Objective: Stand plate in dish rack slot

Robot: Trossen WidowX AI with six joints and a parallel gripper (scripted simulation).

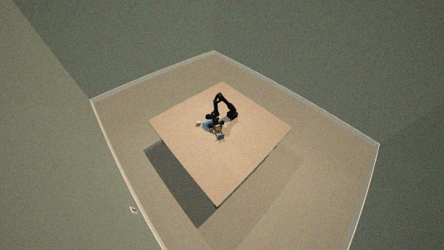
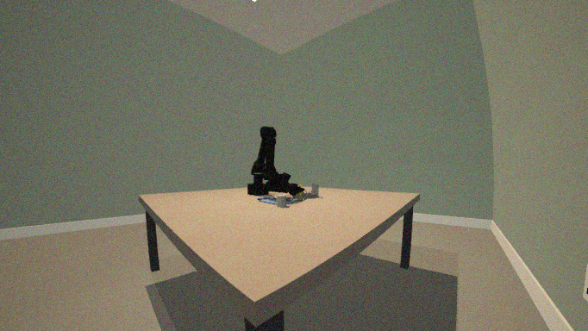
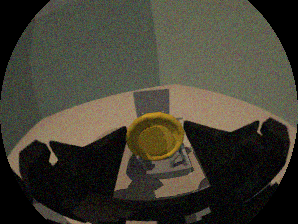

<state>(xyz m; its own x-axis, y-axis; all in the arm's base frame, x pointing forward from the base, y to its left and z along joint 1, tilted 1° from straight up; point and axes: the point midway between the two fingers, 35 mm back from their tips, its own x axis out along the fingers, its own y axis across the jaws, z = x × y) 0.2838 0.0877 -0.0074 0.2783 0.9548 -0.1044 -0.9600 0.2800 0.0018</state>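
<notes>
Now: the yellow plate 1 cm to the right of my gripper tip. Also, from my gripper tip: blue mat: 2 cm ahead, 18 cm to the right, 5 cm below; then white cup: 13 cm ahead, 24 cm to the right, 3 cm below; then grey dish rack: 1 cm ahead, 2 cm to the left, 3 cm below.
</notes>
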